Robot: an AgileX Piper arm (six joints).
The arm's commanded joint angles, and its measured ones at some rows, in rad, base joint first. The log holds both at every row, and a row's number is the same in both.
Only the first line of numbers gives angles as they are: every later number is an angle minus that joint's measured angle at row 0.
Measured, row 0:
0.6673 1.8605 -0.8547 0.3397 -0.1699 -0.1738
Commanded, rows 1 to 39:
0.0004 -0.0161 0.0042 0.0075 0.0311 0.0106
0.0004 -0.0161 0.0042 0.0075 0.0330 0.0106
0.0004 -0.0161 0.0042 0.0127 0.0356 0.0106
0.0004 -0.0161 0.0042 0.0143 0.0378 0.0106
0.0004 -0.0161 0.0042 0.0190 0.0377 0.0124
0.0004 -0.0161 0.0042 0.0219 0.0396 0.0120
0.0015 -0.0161 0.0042 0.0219 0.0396 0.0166
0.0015 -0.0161 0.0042 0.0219 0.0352 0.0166
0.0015 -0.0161 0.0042 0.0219 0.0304 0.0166
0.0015 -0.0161 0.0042 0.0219 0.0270 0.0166
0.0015 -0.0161 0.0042 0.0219 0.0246 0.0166
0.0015 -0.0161 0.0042 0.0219 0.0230 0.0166
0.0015 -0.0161 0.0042 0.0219 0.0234 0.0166
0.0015 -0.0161 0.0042 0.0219 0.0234 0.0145
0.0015 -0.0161 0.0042 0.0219 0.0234 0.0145
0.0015 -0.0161 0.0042 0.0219 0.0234 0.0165
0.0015 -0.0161 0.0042 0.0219 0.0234 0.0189
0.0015 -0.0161 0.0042 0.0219 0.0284 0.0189
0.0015 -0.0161 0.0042 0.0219 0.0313 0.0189
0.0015 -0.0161 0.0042 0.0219 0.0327 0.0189
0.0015 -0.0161 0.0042 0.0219 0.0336 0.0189
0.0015 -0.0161 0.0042 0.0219 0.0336 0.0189
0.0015 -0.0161 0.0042 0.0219 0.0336 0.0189
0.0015 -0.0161 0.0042 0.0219 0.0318 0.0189
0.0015 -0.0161 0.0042 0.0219 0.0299 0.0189
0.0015 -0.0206 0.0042 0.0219 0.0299 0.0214
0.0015 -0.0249 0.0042 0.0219 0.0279 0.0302
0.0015 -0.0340 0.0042 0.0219 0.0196 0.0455
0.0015 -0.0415 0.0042 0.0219 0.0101 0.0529
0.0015 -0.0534 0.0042 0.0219 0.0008 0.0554
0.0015 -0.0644 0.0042 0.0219 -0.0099 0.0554
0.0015 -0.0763 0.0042 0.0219 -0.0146 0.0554
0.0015 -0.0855 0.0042 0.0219 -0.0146 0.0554
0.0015 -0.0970 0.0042 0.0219 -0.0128 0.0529
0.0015 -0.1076 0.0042 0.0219 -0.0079 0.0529
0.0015 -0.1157 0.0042 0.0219 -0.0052 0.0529
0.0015 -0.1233 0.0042 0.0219 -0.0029 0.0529
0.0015 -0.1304 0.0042 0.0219 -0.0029 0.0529
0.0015 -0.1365 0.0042 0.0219 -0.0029 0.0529
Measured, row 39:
0.0007 -0.1030 0.0000 0.0189 0.0000 0.0515
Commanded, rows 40 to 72:
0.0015 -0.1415 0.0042 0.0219 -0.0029 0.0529
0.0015 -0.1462 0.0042 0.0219 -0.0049 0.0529
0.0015 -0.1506 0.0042 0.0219 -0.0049 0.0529
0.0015 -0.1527 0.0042 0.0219 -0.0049 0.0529
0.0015 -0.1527 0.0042 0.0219 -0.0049 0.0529
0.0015 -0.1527 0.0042 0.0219 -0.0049 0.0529
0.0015 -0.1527 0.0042 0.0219 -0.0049 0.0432
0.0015 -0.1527 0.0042 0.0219 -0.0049 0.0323
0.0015 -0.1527 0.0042 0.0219 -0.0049 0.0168
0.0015 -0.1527 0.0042 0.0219 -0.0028 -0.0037
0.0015 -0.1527 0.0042 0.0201 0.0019 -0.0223
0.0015 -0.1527 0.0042 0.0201 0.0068 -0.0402
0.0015 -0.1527 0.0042 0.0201 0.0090 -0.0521
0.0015 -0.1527 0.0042 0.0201 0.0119 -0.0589
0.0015 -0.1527 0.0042 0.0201 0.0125 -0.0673
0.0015 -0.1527 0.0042 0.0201 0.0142 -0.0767
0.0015 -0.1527 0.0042 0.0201 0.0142 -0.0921
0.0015 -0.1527 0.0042 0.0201 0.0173 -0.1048
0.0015 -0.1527 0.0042 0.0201 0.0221 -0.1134
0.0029 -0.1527 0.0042 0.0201 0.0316 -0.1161
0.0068 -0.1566 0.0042 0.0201 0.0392 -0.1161
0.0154 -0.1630 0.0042 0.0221 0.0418 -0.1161
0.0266 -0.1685 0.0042 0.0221 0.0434 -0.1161
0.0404 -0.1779 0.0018 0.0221 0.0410 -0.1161
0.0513 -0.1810 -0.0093 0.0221 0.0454 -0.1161
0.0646 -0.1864 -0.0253 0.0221 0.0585 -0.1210
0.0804 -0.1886 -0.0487 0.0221 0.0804 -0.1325
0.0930 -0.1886 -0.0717 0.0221 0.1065 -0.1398
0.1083 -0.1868 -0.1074 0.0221 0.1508 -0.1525
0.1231 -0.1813 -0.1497 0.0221 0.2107 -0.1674
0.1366 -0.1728 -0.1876 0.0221 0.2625 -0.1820
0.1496 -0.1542 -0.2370 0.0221 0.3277 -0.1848
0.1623 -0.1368 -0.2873 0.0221 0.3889 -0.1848
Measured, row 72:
0.1158 -0.1708 -0.1400 0.0209 0.1904 -0.1533
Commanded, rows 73 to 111:
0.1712 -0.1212 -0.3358 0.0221 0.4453 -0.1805
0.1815 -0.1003 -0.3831 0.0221 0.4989 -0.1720
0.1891 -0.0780 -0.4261 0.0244 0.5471 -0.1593
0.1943 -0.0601 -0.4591 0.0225 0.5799 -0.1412
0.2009 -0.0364 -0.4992 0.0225 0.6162 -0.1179
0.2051 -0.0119 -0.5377 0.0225 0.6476 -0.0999
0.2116 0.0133 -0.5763 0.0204 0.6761 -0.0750
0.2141 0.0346 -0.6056 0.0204 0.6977 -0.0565
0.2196 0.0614 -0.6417 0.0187 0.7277 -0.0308
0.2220 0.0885 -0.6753 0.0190 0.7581 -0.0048
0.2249 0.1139 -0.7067 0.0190 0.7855 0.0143
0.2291 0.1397 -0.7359 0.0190 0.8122 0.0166
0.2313 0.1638 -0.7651 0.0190 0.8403 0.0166
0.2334 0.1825 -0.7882 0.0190 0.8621 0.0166
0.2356 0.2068 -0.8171 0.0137 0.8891 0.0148
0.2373 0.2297 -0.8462 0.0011 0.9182 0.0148
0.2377 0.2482 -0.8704 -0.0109 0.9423 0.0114
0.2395 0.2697 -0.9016 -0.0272 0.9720 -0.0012
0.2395 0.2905 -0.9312 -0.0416 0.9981 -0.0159
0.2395 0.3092 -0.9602 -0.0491 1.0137 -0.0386
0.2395 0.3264 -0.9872 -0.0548 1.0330 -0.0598
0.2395 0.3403 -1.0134 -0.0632 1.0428 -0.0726
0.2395 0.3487 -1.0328 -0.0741 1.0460 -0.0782
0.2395 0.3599 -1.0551 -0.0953 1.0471 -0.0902
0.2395 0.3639 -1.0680 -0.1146 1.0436 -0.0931
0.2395 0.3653 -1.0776 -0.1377 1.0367 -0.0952
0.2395 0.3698 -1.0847 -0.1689 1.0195 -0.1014
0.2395 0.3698 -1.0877 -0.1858 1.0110 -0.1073
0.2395 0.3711 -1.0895 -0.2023 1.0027 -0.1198
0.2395 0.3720 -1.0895 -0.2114 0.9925 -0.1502
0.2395 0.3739 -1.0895 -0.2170 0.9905 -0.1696
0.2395 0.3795 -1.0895 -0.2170 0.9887 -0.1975
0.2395 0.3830 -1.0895 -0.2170 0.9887 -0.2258
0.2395 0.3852 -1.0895 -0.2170 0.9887 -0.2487
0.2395 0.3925 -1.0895 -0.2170 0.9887 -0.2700
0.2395 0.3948 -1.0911 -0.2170 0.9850 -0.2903
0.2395 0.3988 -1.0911 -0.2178 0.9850 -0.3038
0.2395 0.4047 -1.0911 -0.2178 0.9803 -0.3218
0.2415 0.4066 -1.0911 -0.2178 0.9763 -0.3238
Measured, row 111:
0.2392 0.3935 -1.0848 -0.2075 0.9920 -0.2658
